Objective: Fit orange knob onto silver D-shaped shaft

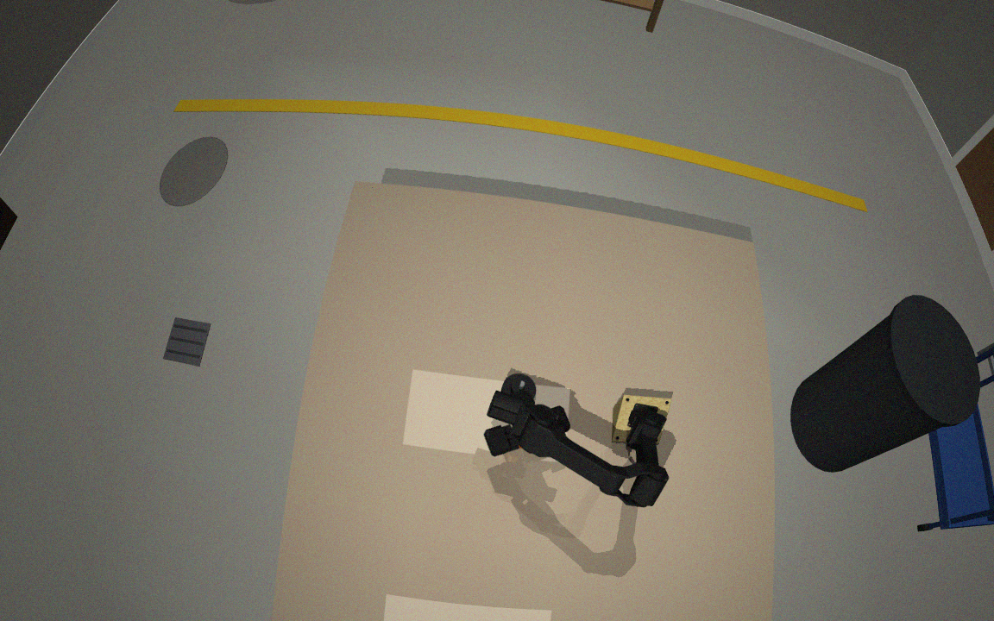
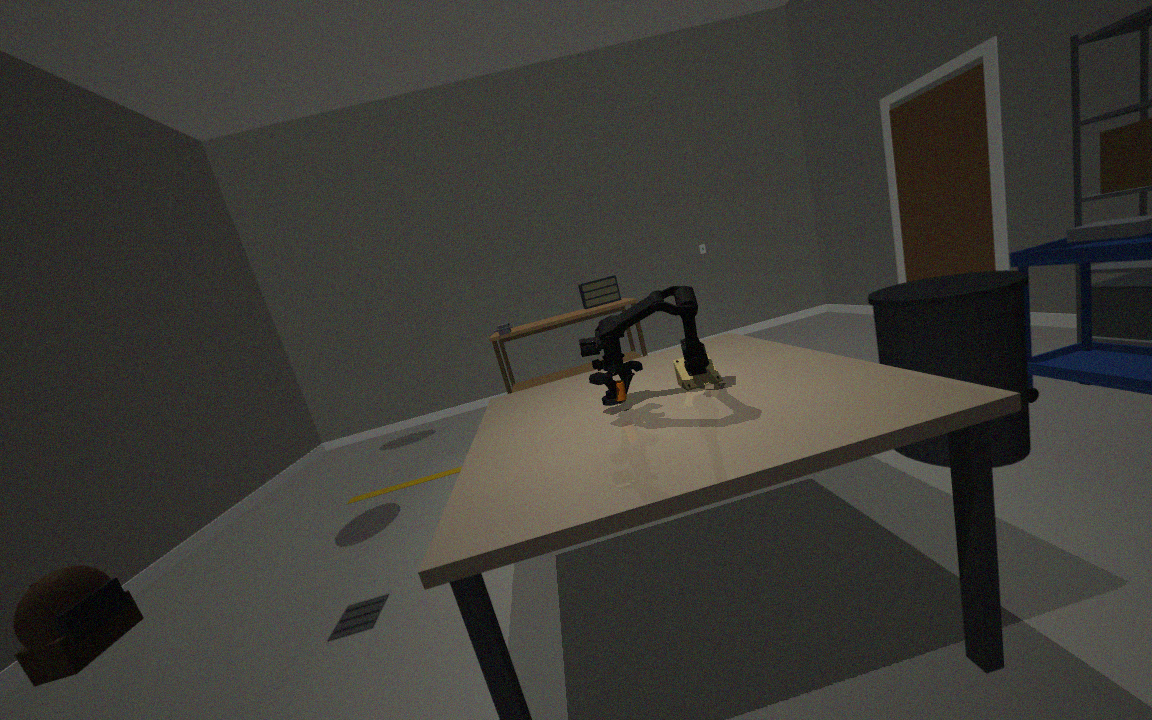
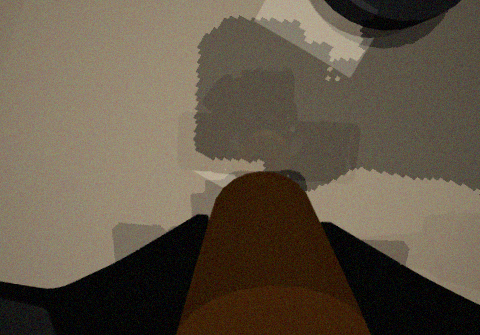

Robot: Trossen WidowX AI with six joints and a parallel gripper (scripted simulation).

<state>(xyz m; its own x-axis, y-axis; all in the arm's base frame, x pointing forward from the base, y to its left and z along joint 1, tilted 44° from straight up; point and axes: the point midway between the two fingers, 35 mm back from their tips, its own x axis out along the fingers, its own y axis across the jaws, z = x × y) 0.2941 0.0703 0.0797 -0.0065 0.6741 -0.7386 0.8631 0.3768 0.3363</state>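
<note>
Now: the round pedestal 14 cm to the right of my gripper tip, 2 cm below it and 2 cm ahead of it. Also, from my gripper tip: orange knob: 3 cm above.
</note>
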